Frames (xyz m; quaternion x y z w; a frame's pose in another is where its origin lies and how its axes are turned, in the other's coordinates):
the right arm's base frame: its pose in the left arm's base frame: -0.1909 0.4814 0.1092 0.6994 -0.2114 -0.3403 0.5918
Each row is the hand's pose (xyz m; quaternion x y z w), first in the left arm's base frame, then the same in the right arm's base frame.
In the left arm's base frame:
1: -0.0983 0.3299 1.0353 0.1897 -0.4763 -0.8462 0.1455
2: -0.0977 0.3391 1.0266 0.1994 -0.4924 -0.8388 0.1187
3: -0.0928 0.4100 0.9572 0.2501 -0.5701 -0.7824 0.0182
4: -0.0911 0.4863 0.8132 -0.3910 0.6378 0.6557 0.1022
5: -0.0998 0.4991 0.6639 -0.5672 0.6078 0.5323 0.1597
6: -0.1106 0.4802 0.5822 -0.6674 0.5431 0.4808 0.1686
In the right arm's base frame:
1: -0.0404 0.9417 -0.0264 -0.0063 -0.7784 -0.1582 0.6074
2: -0.0445 0.9314 -0.0326 0.0252 -0.7852 -0.1538 0.5993
3: -0.0750 0.8496 -0.0799 0.1639 -0.7957 -0.1110 0.5725
4: -0.0946 0.6938 -0.1236 0.3813 -0.7246 -0.0594 0.5710
5: -0.0758 0.5451 -0.1159 0.5417 -0.5728 -0.0642 0.6119
6: -0.0515 0.4685 -0.0896 0.5961 -0.4662 -0.1032 0.6455

